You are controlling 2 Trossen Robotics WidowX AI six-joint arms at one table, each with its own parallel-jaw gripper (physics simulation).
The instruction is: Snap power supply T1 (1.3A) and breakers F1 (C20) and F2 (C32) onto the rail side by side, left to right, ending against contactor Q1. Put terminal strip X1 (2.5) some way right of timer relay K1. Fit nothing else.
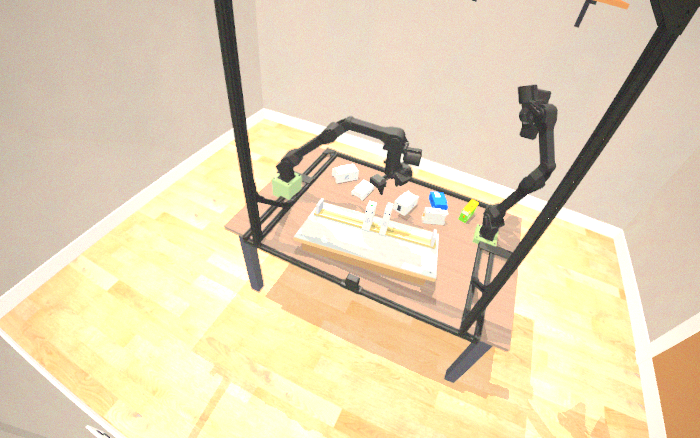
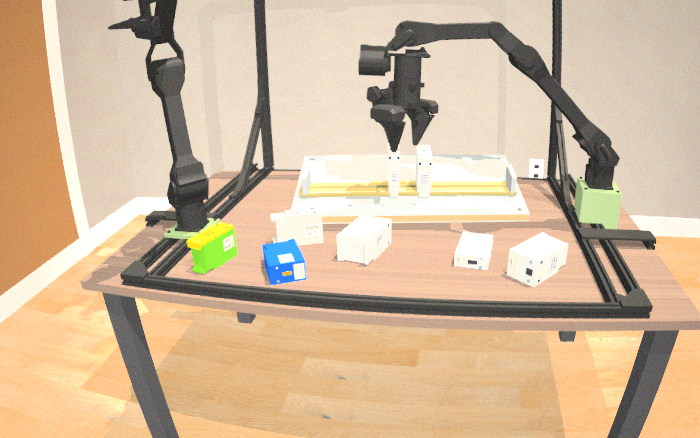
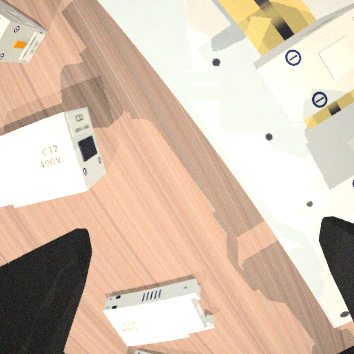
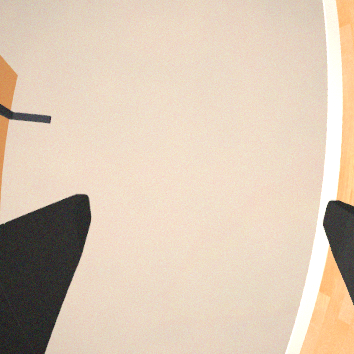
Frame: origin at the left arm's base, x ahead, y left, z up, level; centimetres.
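Seen in the pictures: left gripper, fingertip midpoint: (image 1: 388,190) (image 2: 404,148) (image 3: 207,236); right gripper, fingertip midpoint: (image 2: 105,5) (image 4: 212,211); left arm's base, origin of the base link: (image 1: 286,177) (image 2: 599,185); right arm's base, origin of the base link: (image 1: 486,234) (image 2: 192,226).
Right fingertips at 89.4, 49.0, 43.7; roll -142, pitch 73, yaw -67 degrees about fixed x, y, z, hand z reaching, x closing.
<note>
Pixels of each thing's top centre, then the offset from my right fingertips to it, as dx, dy, dz. "spot": a spot on its surface instead.
- Breaker F2 C32, middle of its top: (image 3: 21,167) (image 2: 364,227) (image 1: 407,198) -38.0, -24.2, -48.2
- slimmer breaker F1 C20, middle of its top: (image 3: 157,322) (image 2: 475,243) (image 1: 363,187) -60.1, -26.7, -50.9
- yellow rail, surface spot: (image 3: 255,30) spot: -36.3, -46.4, -48.4
- white box, middle of its top: (image 2: 540,245) (image 1: 345,169) -73.1, -22.1, -48.2
- white module, middle of its top: (image 2: 295,212) (image 1: 436,210) -22.9, -25.7, -46.8
- blue module, middle of its top: (image 2: 281,251) (image 1: 439,199) -24.8, -13.2, -49.7
- green-yellow module, middle of its top: (image 2: 210,232) (image 1: 471,205) -9.8, -12.2, -46.8
Breaker F2 (C32) (image 1: 406,202) (image 2: 363,240) (image 3: 35,160) and the slimmer breaker F1 (C20) (image 1: 362,190) (image 2: 473,251) (image 3: 157,320) lie on the table. Two white modules stand apart on the yellow rail (image 1: 411,237) (image 2: 345,192) (image 3: 255,30): one with a green dot (image 1: 369,215) (image 2: 423,173), and a slimmer one (image 1: 386,219) (image 2: 393,178). Their names are unreadable, as are those of T1 and X1. My left gripper (image 1: 391,188) (image 2: 405,146) (image 3: 207,236) is open and empty above the table between the breakers and the board. My right gripper (image 4: 212,211) is open, raised high, facing the wall.
The white board (image 1: 361,248) (image 2: 351,208) carries the rail, with an upright end piece at each end. Other loose parts are a white box (image 1: 344,173) (image 2: 536,259), a white module (image 1: 434,215) (image 2: 299,228), a blue module (image 1: 438,200) (image 2: 283,261) and a green-yellow module (image 1: 468,210) (image 2: 214,247).
</note>
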